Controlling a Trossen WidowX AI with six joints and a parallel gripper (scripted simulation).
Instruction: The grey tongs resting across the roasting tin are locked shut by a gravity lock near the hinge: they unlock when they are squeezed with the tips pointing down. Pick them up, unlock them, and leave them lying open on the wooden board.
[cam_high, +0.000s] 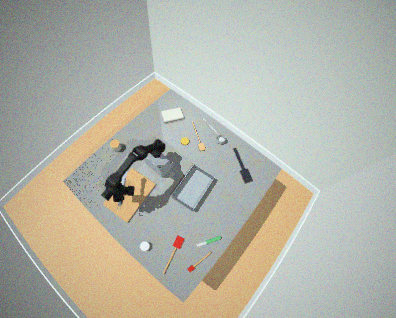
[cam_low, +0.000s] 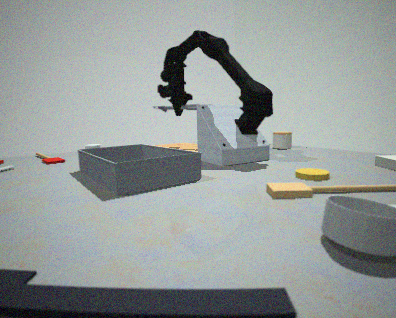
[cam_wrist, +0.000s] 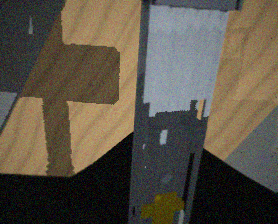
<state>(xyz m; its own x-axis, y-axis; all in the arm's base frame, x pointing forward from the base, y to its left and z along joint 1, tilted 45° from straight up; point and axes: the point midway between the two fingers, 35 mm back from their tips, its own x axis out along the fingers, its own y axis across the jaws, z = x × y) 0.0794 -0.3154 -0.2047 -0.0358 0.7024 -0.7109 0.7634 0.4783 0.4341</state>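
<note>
My gripper tip is 2 cm past the wooden board, 3 cm to the right of it and 14 cm above it. From my gripper tip the other things lie so: tan jar: 41 cm behind, 21 cm to the left, 12 cm below; yellow lock piece: 4 cm above; grey roasting tin: 30 cm ahead, 40 cm to the left, 12 cm below.
</note>
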